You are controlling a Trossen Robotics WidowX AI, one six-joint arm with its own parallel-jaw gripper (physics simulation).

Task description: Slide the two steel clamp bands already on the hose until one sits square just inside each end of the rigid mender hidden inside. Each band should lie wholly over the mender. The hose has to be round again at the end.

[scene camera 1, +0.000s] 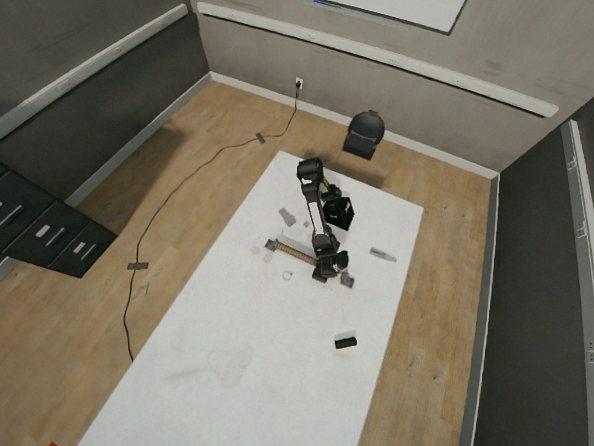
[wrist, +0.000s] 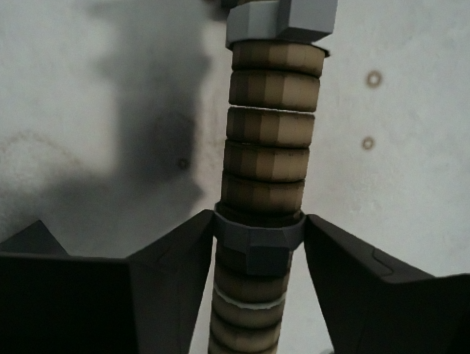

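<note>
The tan ribbed hose (scene camera 1: 295, 251) (wrist: 265, 162) lies between two grey end holders, one (scene camera 1: 270, 244) at its left end and one (scene camera 1: 347, 280) at its right end. In the wrist view, one steel clamp band (wrist: 231, 235) is around the hose, and my gripper (scene camera 1: 330, 272) (wrist: 258, 222) is shut on it, a fingertip against each side. The other steel clamp band (wrist: 307, 20) is around the hose farther up, at the top edge, with several hose ribs between the bands. The mender inside the hose is hidden. The bands cannot be made out in the scene view.
On the white mat (scene camera 1: 280, 320) lie a grey piece (scene camera 1: 287, 217), a small block (scene camera 1: 306, 224), a pale ring (scene camera 1: 287, 275) near the hose, a grey tool (scene camera 1: 383, 254) at the right and a black block (scene camera 1: 345, 342) nearer the front. The arm's black base (scene camera 1: 340, 214) stands behind the hose.
</note>
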